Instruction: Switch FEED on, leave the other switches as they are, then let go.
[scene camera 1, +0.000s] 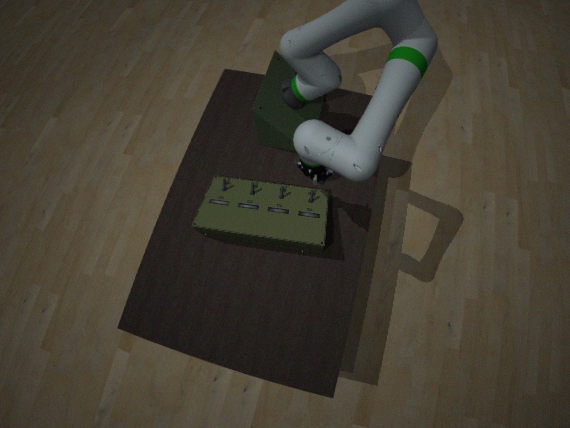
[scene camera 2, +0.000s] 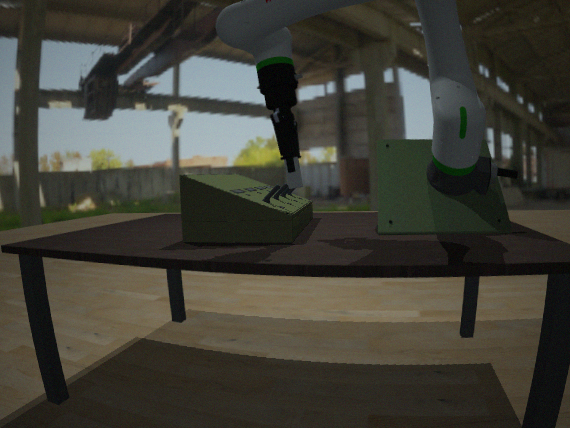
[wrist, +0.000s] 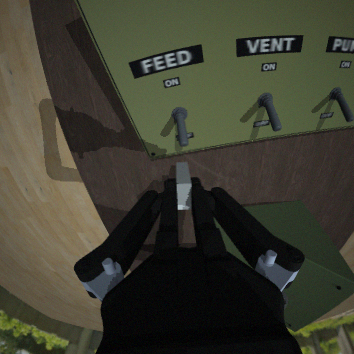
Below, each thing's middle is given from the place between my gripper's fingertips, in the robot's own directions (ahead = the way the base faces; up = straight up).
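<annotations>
From my hand, the green switch box (scene camera 1: 292, 221) is 40 mm below, 150 mm to the right and 180 mm ahead, and that is where I see it.
</annotations>
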